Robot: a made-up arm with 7 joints.
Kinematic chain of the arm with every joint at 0, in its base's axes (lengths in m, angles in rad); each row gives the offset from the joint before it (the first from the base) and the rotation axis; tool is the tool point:
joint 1: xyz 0 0 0 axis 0 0.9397 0.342
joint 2: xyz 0 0 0 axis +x
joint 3: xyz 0 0 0 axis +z
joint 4: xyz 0.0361 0 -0.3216 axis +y
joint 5: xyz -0.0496 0 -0.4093 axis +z
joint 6: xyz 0 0 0 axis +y
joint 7: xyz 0 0 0 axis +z
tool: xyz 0 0 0
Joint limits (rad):
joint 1: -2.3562..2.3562
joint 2: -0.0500..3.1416
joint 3: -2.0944..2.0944
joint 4: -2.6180..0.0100
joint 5: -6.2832..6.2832
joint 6: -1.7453..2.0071
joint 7: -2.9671..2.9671
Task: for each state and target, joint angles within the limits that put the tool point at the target. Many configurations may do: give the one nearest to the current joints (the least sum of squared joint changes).
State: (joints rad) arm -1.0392 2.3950 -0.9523 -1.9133 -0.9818 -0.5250 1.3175
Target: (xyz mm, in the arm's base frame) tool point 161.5 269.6 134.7
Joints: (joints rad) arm -1.0822 2.9607 -1.2526 -2.4359 -0.9818 -0.5250 1.3175
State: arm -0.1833 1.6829 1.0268 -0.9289 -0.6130 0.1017 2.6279
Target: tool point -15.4 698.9 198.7
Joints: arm -0.0304 1.5592 1.6526 -0.5505 -0.6130 0.1017 2.6279
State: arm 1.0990 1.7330 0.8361 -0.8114 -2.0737 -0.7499 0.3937
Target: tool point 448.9 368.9 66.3
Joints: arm 1.0482 1.9513 0.8906 -1.5483 -2.0737 -0.7499 0.3937
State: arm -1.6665 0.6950 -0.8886 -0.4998 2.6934 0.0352 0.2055
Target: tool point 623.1 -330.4 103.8
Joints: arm -1.6645 0.2787 -0.9875 -0.7379 2.6934 0.0352 0.2055
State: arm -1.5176 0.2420 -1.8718 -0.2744 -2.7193 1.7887 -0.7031
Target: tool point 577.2 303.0 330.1
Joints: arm -1.9063 0.9029 -1.8772 0.0074 -2.7193 1.7887 -0.7031
